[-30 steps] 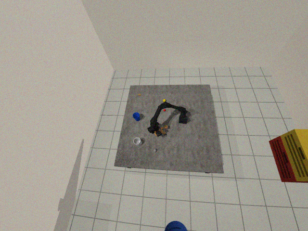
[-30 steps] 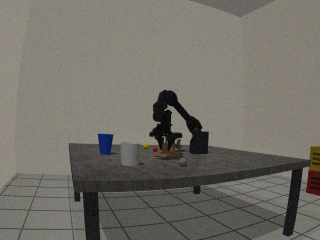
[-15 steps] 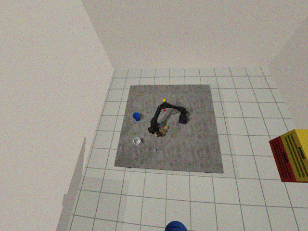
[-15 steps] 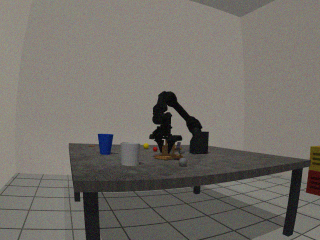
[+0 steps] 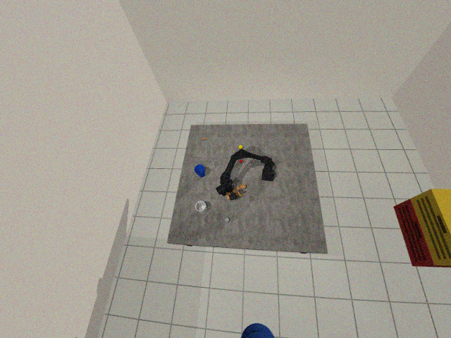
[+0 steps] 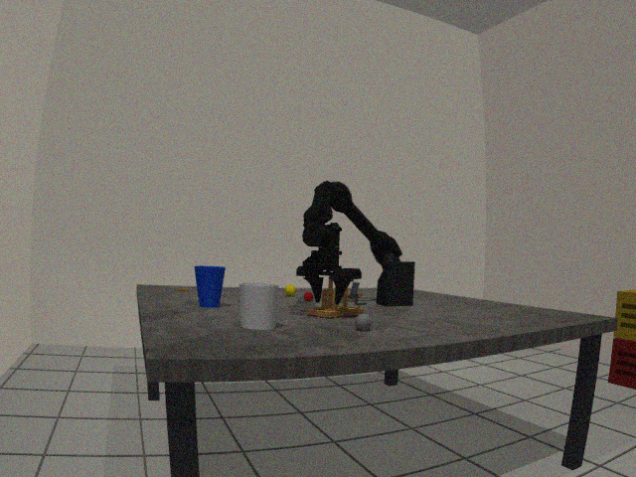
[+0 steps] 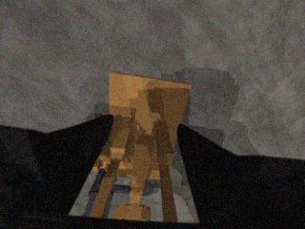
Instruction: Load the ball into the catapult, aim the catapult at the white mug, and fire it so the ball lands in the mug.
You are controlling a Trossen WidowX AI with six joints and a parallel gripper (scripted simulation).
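Now: the red ball 34 cm to the right of my gripper tip, 10 cm behind it and 2 cm below it. Also, from my gripper tip: grey ball 24 cm to the left, 3 cm ahead, 1 cm below; white mug 25 cm ahead, 14 cm to the left, 1 cm below; wooden catapult 7 cm behind, 2 cm to the right, 2 cm above.
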